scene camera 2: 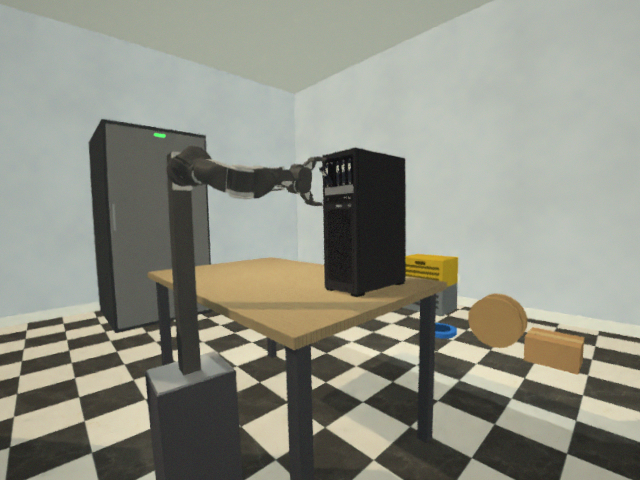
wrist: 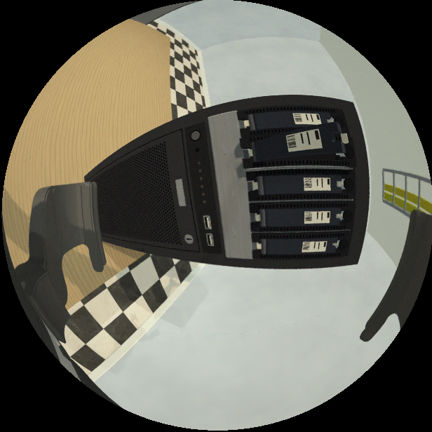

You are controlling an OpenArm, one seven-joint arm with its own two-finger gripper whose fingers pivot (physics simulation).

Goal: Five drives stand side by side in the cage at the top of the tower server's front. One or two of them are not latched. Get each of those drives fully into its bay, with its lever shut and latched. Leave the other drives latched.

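The black tower server (scene camera 2: 379, 222) (wrist: 142, 192) stands upright on the table. In the wrist view its top points right and the five drives lie one above another. The second drive from the top (wrist: 302, 141) has its lever at a slant, standing out from its neighbours, with the free end (wrist: 344, 138) raised. The first (wrist: 285, 120), third (wrist: 282, 185), fourth (wrist: 282, 217) and fifth (wrist: 282, 246) look flush, their levers flat. My gripper (scene camera 2: 321, 181) (wrist: 211, 263) is wide open and empty in front of the cage, one finger above the other, apart from the drives.
The wooden table (scene camera 2: 248, 284) (wrist: 100, 100) bears the server. A grey cabinet (scene camera 2: 155, 222) stands at the back left. Behind the table are a yellow toolbox (scene camera 2: 444, 268), a blue ring (scene camera 2: 452, 331), a round wooden piece (scene camera 2: 496, 320) and a cardboard box (scene camera 2: 553, 351).
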